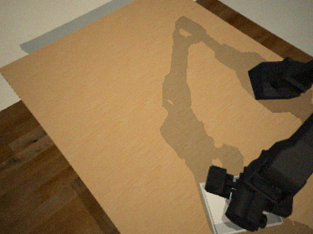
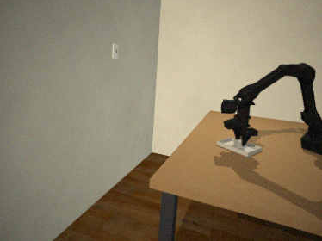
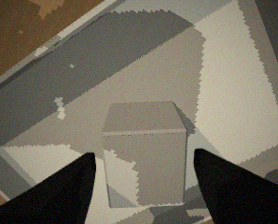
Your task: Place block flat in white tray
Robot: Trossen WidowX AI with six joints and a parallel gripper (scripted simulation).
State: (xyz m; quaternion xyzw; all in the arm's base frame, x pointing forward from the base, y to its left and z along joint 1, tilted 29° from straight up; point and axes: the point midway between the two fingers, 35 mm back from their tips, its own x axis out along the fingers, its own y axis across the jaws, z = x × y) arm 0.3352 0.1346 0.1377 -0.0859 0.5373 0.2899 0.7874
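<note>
My hand is 30 mm above the block. From my hand the other things lie so: white tray: 50 mm below.
</note>
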